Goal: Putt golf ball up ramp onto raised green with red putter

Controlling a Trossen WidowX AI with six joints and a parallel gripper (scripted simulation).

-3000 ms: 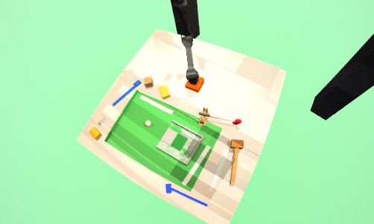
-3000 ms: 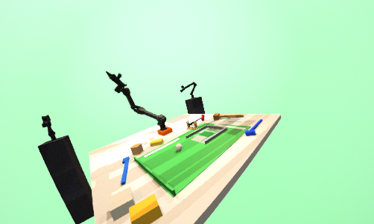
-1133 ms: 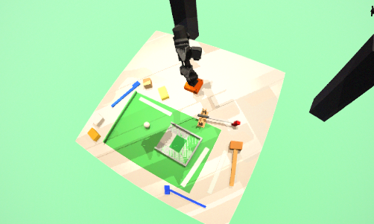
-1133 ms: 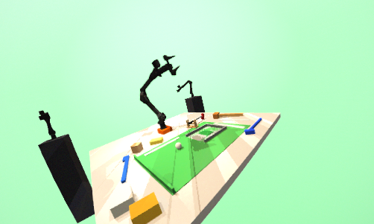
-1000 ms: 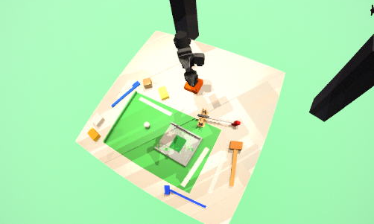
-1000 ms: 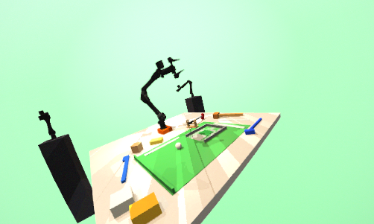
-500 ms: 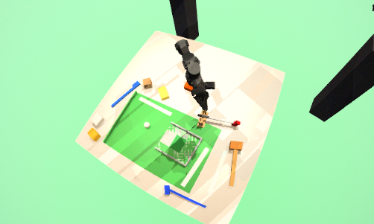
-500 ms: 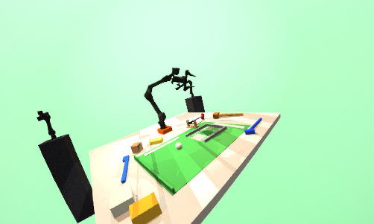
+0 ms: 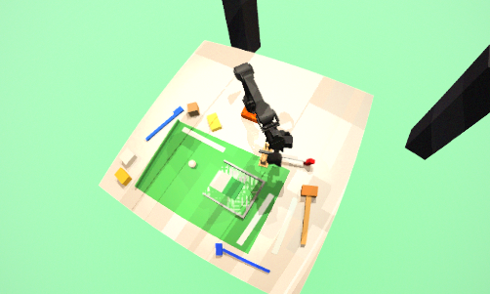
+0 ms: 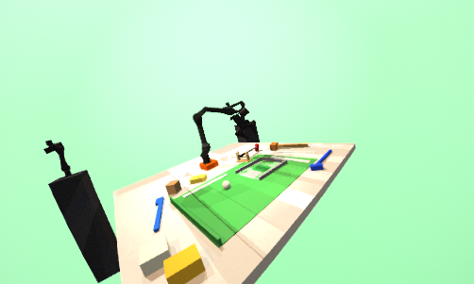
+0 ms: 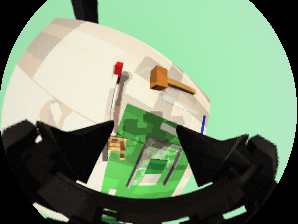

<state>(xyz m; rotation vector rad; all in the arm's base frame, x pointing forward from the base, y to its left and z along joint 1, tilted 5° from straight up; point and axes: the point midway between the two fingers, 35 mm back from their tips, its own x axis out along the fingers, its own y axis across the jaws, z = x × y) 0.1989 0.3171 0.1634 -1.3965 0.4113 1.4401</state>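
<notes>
Right now my gripper tip is 240 mm short of the white golf ball, 410 mm to the left of it and 140 mm above it. From my gripper tip the other things lie so: tan block: 20 mm behind, 630 mm to the right, 140 mm below; green mat: 260 mm ahead, 290 mm to the right, 160 mm below.
</notes>
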